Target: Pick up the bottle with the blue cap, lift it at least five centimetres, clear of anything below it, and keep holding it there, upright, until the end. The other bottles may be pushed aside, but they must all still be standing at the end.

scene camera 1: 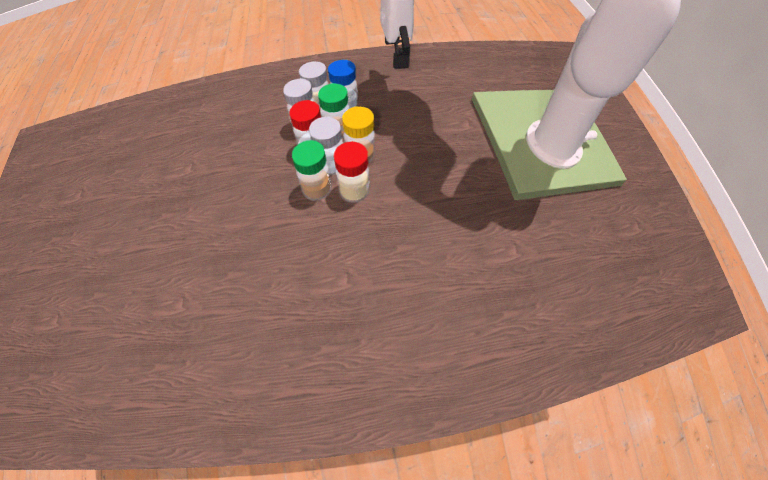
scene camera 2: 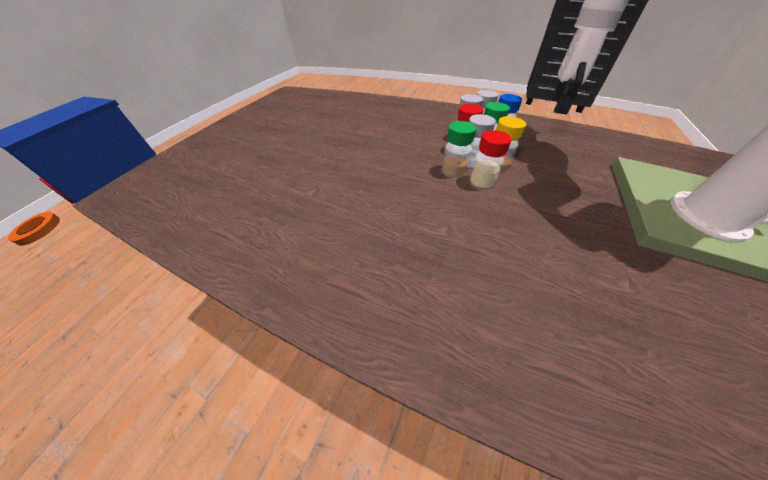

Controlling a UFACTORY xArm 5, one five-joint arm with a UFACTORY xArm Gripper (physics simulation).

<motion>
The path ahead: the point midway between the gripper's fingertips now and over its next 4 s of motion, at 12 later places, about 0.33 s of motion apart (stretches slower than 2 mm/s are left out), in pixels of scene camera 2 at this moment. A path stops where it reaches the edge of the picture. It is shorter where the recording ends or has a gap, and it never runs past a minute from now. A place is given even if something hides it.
The gripper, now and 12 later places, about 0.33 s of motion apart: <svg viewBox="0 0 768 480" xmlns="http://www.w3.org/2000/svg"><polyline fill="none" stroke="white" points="558,106 556,105 549,103 544,100 542,99 545,90 548,85 530,80 524,78 514,75 513,78 513,78 512,80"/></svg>
</motion>
